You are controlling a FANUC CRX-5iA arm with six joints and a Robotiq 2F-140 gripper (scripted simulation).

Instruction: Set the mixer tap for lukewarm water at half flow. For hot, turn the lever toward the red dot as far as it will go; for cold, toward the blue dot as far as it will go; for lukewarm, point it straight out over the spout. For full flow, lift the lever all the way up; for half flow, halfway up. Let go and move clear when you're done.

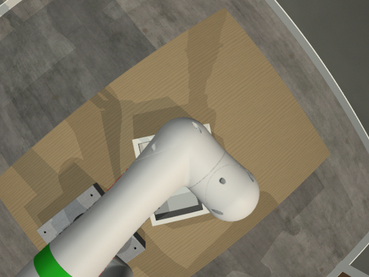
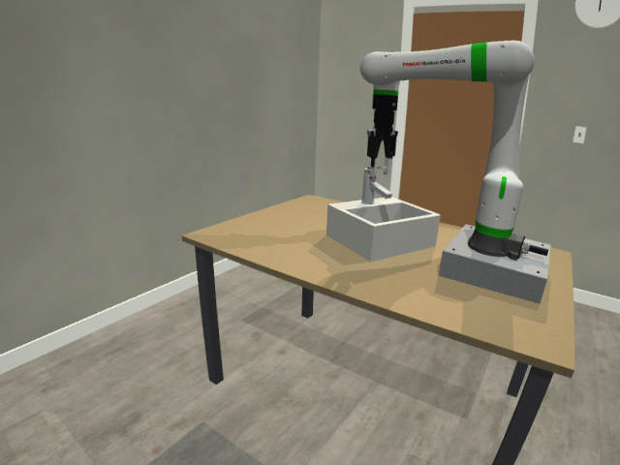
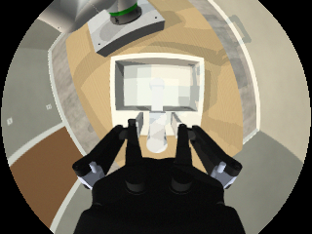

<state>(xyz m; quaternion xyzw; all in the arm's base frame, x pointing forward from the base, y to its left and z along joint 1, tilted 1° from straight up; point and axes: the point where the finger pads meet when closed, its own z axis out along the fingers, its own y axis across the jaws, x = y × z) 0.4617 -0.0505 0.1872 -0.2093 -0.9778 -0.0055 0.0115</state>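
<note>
The lever lies 2 cm ahead of my hand, 1 cm to the right of it and 1 cm below it. Also, from my hand: white basin 25 cm below, 5 cm behind, 2 cm to the left; then mixer tap 5 cm below, 4 cm ahead, 2 cm to the right.
</note>
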